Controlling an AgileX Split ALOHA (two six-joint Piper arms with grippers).
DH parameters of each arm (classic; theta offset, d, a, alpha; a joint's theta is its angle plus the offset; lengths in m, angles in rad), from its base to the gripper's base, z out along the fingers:
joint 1: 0 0.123 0 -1.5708
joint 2: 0.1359 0 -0.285 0
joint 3: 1.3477 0 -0.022 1.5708
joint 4: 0 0.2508 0 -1.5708
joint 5: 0 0 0.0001 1.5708
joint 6: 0 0.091 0 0
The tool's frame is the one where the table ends.
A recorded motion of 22 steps. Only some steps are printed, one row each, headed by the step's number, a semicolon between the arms.
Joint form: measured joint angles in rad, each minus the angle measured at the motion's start. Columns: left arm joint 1, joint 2, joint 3, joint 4, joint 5, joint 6; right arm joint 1, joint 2, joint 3, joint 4, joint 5, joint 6.
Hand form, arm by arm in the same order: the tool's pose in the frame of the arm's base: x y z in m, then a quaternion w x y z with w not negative. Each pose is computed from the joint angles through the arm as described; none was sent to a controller.
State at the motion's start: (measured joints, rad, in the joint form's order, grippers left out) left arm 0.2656 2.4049 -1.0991 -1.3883 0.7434 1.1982; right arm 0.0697 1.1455 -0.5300 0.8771 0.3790 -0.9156
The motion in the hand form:
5: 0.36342 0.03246 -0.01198 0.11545 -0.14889 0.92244 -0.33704; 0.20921 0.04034 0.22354 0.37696 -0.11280 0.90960 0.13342
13: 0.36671 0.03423 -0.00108 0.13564 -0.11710 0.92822 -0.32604; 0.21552 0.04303 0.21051 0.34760 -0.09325 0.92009 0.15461
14: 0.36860 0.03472 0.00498 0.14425 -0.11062 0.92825 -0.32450; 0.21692 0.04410 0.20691 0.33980 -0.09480 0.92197 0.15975
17: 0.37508 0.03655 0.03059 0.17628 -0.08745 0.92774 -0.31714; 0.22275 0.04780 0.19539 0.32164 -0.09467 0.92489 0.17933
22: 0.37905 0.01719 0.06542 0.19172 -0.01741 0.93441 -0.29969; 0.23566 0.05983 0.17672 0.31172 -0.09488 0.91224 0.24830
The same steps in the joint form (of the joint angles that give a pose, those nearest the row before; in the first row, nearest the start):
5: -0.0143 0.0068 -0.0175 -0.0025 -0.0259 -0.0097; 0.0000 0.0220 0.0000 0.0173 -0.0100 -0.0033
13: -0.0142 -0.0258 -0.0175 0.0151 -0.0362 0.0326; 0.0000 0.0882 0.0000 0.0848 0.0032 -0.0237
14: -0.0142 -0.0425 -0.0175 0.0161 -0.0360 0.0393; 0.0000 0.1063 0.0000 0.1063 0.0112 -0.0458
17: -0.0143 -0.1128 -0.0176 0.0291 -0.0362 0.0506; 0.0000 0.1692 0.0000 0.2182 0.0288 -0.1501
22: -0.0723 -0.2144 -0.0175 0.1305 -0.0420 0.0140; 0.0000 0.2974 -0.0012 0.5782 0.1191 -0.4824

